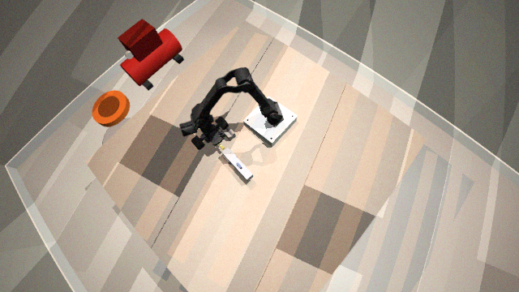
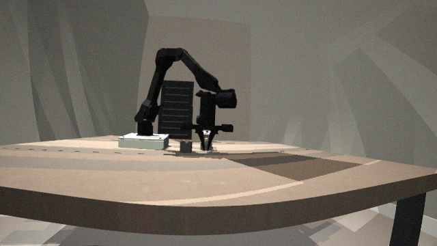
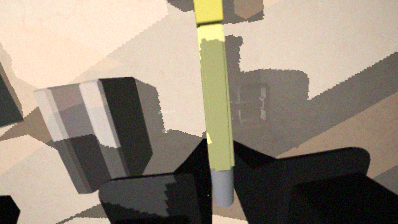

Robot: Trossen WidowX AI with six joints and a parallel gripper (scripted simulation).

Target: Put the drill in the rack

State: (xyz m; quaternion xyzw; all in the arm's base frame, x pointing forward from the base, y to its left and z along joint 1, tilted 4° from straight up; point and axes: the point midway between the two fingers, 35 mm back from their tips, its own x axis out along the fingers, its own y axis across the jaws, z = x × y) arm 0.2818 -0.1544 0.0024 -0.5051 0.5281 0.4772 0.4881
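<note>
Right now the drill is 40 mm to the left of my gripper tip and 40 mm above it. Also, from my gripper tip: key: 220 mm to the left, 40 mm above, 10 mm ahead; rack: 70 mm behind, 30 mm to the left, 10 mm above.
</note>
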